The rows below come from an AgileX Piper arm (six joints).
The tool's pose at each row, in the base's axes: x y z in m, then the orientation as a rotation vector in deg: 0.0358, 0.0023, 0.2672, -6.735, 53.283, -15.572; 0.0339, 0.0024, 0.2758, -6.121, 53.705, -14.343; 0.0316, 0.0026, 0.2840, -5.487, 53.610, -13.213; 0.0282, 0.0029, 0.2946, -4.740, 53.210, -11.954; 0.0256, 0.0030, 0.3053, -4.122, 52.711, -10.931; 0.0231, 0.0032, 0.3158, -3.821, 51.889, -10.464; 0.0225, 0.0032, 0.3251, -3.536, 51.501, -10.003; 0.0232, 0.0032, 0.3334, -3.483, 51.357, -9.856; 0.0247, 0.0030, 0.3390, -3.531, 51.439, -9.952; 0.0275, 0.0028, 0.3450, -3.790, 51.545, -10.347; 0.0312, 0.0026, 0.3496, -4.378, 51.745, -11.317; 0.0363, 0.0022, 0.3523, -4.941, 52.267, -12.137; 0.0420, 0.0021, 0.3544, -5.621, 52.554, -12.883; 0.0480, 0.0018, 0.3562, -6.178, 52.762, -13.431
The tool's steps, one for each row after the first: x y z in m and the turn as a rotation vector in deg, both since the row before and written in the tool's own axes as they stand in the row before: -0.0078, -0.0021, 0.0036, -0.059, 0.369, 1.329; -0.0078, -0.0018, 0.0030, 0.067, -0.126, 1.246; -0.0103, -0.0022, 0.0035, 0.145, -0.423, 1.404; -0.0099, -0.0020, 0.0043, 0.146, -0.512, 1.146; -0.0097, -0.0016, 0.0044, 0.142, -0.821, 0.529; -0.0076, -0.0013, 0.0053, 0.090, -0.390, 0.519; -0.0060, -0.0010, 0.0057, -0.002, -0.147, 0.150; -0.0034, -0.0007, 0.0047, -0.009, 0.083, -0.103; -0.0029, -0.0006, 0.0059, -0.069, 0.108, -0.452; -0.0013, -0.0003, 0.0058, -0.123, 0.212, -1.090; 0.0011, -0.0001, 0.0057, -0.197, 0.526, -0.946; 0.0018, 0.0004, 0.0058, -0.303, 0.280, -0.933; 0.0022, 0.0003, 0.0059, -0.271, 0.200, -0.710
